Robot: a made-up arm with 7 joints.
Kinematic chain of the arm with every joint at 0, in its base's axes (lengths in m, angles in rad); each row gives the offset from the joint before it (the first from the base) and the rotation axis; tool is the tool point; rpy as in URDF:
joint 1: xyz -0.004 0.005 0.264 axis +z
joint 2: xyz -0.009 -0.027 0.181 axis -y
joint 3: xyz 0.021 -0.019 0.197 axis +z
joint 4: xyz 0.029 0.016 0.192 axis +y
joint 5: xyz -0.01 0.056 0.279 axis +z
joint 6: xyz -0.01 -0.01 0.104 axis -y
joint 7: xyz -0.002 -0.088 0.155 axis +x
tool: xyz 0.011 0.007 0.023 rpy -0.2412 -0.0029 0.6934
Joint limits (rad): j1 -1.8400..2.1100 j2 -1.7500..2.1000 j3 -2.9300..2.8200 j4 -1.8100..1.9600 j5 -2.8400..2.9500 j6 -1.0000..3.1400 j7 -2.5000..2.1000
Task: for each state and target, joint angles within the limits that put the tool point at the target. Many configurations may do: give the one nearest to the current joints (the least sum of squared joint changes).
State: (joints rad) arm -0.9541 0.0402 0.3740 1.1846 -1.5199 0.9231 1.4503
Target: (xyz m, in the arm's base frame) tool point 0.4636 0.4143 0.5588
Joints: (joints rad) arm -0.0948 -0.5469 0.6400 1.8982 -1.7788 0.8705 1.3999
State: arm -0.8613 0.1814 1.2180 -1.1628 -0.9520 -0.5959 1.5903
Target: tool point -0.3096 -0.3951 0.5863
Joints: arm -0.4164 0.2936 1.2975 -1.8100 -1.2680 -0.5229 1.6235
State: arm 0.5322 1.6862 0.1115 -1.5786 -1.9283 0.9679 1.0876
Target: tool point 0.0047 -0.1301 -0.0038
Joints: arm 0.6424 1.7333 0.6114 -1.8100 -1.4647 0.9750 1.1584
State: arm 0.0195 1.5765 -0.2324 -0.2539 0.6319 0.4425 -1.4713
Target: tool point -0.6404 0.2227 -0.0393
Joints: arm -0.2756 1.8354 -0.3607 -0.6703 0.5409 0.5616 -1.4796
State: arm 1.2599 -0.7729 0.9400 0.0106 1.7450 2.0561 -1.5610
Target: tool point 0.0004 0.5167 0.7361
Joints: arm 1.2087 -0.7304 1.0197 0.6679 1.8613 2.4906 -1.4862
